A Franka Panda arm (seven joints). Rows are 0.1 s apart.
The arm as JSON. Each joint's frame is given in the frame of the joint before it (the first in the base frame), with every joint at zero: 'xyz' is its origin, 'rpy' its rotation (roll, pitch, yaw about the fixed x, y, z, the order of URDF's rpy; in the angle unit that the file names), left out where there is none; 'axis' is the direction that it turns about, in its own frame. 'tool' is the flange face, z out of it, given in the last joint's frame.
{
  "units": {
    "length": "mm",
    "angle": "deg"
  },
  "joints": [
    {
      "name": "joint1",
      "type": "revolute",
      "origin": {
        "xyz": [
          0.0,
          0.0,
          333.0
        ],
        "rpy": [
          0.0,
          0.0,
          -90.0
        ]
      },
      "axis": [
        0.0,
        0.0,
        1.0
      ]
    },
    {
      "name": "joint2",
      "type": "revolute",
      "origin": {
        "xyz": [
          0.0,
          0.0,
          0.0
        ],
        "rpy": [
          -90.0,
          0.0,
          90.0
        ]
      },
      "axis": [
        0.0,
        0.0,
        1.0
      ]
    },
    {
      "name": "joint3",
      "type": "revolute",
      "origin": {
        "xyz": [
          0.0,
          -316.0,
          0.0
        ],
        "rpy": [
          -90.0,
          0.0,
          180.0
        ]
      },
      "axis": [
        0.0,
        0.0,
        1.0
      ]
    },
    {
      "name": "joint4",
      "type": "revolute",
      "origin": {
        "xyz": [
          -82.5,
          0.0,
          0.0
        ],
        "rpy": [
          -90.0,
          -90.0,
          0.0
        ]
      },
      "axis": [
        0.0,
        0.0,
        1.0
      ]
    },
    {
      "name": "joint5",
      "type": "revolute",
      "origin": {
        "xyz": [
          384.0,
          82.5,
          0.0
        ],
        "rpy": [
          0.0,
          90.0,
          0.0
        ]
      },
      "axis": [
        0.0,
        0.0,
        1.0
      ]
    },
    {
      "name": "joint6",
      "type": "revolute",
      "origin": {
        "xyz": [
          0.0,
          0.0,
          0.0
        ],
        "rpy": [
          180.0,
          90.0,
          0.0
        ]
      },
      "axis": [
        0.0,
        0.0,
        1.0
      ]
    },
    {
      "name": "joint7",
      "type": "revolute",
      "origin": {
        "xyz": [
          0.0,
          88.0,
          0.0
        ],
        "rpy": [
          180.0,
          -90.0,
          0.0
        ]
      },
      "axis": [
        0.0,
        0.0,
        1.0
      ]
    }
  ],
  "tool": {
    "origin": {
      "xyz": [
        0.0,
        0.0,
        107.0
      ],
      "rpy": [
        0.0,
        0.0,
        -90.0
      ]
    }
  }
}
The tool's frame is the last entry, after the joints.
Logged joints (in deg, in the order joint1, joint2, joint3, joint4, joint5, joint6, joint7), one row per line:
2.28 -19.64 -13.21 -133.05 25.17 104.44 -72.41
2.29 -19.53 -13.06 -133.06 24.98 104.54 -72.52
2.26 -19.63 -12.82 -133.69 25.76 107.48 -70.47
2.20 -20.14 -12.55 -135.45 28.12 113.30 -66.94
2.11 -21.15 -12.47 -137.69 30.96 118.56 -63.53
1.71 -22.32 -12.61 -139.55 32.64 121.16 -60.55
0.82 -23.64 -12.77 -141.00 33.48 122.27 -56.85
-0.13 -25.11 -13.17 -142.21 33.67 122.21 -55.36
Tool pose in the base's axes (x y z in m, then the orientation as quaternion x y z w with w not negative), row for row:
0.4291 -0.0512 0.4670 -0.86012 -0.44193 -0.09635 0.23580
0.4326 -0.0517 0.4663 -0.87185 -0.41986 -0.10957 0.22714
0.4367 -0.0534 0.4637 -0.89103 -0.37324 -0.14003 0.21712
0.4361 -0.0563 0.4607 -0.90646 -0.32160 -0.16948 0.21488
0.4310 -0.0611 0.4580 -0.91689 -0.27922 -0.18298 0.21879
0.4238 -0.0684 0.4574 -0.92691 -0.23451 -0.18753 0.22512
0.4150 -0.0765 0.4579 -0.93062 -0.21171 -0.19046 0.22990
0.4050 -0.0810 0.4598 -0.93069 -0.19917 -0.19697 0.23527
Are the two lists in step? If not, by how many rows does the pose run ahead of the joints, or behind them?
The pose runs 1 row ahead of the joints: the pose in row i belongs to the joints in row i + 1.
